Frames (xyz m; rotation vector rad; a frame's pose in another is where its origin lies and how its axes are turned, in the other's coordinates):
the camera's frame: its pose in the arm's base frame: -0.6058 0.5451 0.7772 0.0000 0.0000 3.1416
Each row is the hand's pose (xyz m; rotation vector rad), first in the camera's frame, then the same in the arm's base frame.
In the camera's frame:
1: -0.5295 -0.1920 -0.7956 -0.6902 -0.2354 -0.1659
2: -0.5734 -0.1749 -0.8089 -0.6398 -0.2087 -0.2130
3: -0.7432 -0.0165 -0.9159 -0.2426 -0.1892 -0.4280
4: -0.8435 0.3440 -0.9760 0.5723 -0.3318 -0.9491
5: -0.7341 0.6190 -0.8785 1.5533 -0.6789 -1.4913
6: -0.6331 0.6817 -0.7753 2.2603 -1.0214 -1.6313
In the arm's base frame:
1: -0.0763 0.7371 -0.0184 0.3437 -1.0077 2.7826
2: -0.0324 0.7200 -0.0317 0.3014 -0.9238 2.7669
3: 0.1374 0.5616 -0.1387 0.2598 -0.3331 2.6823
4: 0.2377 0.2011 -0.1988 0.3880 0.6692 2.0717
5: 0.1283 -0.0739 -0.1013 0.6309 1.4434 0.9926
6: 0.0273 -0.1366 0.0019 0.8122 1.7974 0.2046

